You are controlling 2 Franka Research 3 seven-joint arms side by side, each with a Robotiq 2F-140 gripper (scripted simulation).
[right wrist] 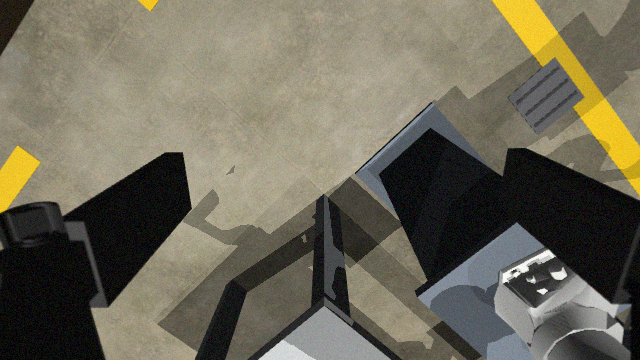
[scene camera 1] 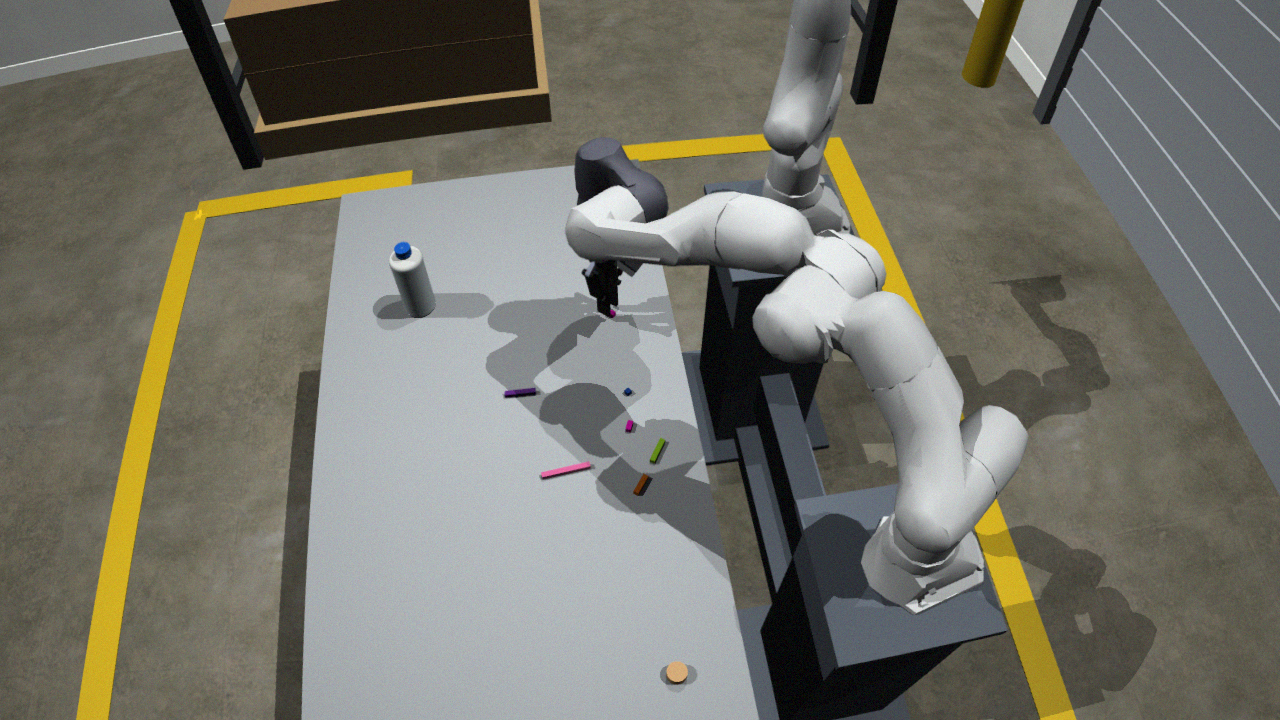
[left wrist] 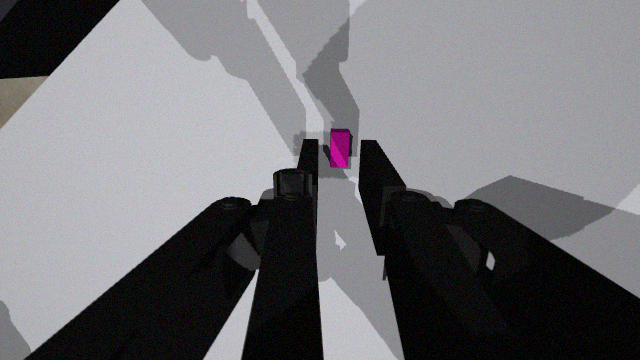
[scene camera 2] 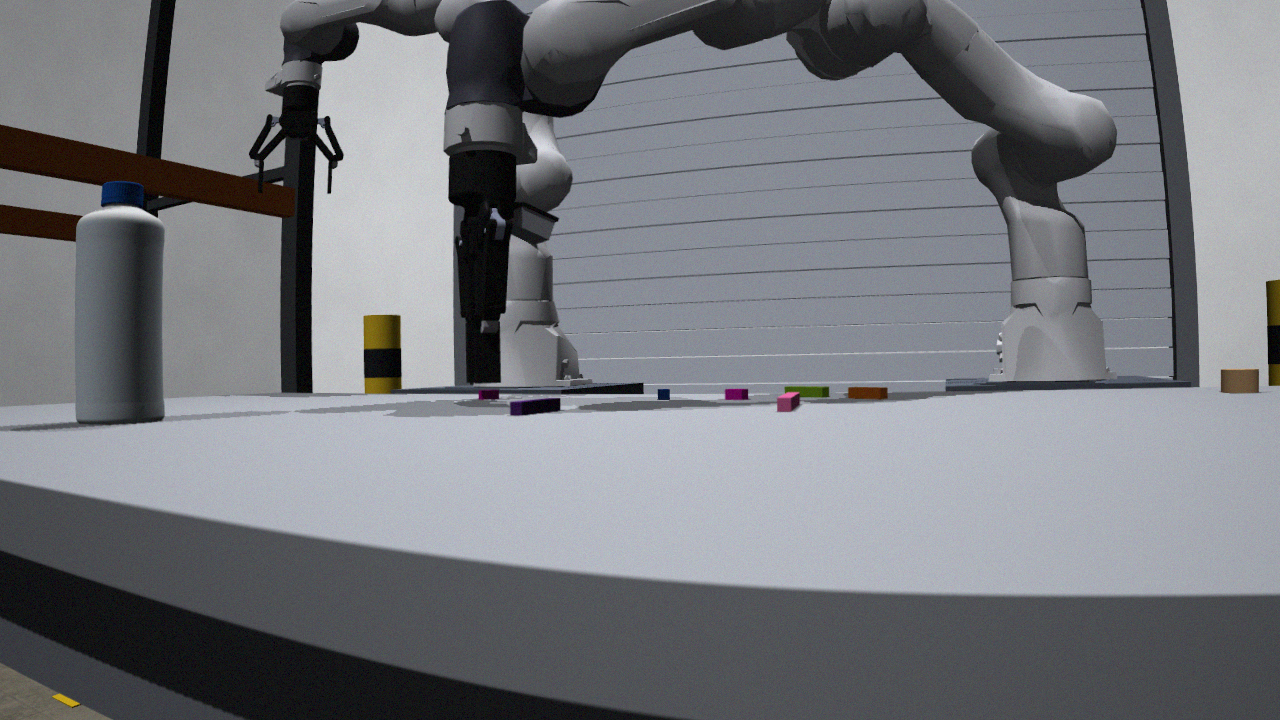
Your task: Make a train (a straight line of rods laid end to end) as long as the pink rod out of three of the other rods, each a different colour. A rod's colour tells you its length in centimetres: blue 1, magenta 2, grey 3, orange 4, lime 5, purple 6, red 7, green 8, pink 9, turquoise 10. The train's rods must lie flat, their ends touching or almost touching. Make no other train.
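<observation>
A magenta rod [left wrist: 339, 140] is visible. So is my right gripper [scene camera 2: 294, 191], with a further view of the right gripper [right wrist: 344, 179]. My left gripper [scene camera 2: 483, 382] is visible too; other views give the left gripper [scene camera 1: 607, 307] and, at the wrist, the left gripper [left wrist: 338, 164].
</observation>
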